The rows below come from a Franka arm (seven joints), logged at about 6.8 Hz.
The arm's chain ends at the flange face. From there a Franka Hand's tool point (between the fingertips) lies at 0.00 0.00 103.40 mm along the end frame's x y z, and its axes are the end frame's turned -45 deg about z.
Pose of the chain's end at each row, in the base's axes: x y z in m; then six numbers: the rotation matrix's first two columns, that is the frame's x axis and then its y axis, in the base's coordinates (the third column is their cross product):
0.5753, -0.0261, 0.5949, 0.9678, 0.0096, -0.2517, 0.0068, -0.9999, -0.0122
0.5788, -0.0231, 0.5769, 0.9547, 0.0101, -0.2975, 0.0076, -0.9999, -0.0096
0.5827, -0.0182, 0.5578, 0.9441, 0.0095, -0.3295, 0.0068, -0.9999, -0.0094
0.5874, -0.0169, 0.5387, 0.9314, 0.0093, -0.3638, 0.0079, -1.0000, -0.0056
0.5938, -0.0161, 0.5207, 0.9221, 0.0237, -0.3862, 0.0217, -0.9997, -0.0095
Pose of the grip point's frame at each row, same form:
0.5493, -0.0251, 0.4948, 0.6795, 0.7138, -0.1694, 0.6891, -0.7002, -0.1866
0.5480, -0.0224, 0.4782, 0.6697, 0.7142, -0.2036, 0.6804, -0.6999, -0.2172
0.5486, -0.0175, 0.4602, 0.6628, 0.7138, -0.2263, 0.6724, -0.7003, -0.2396
0.5498, -0.0167, 0.4424, 0.6530, 0.7137, -0.2533, 0.6642, -0.7005, -0.2612
0.5539, -0.0161, 0.4253, 0.6367, 0.7237, -0.2664, 0.6674, -0.6901, -0.2798

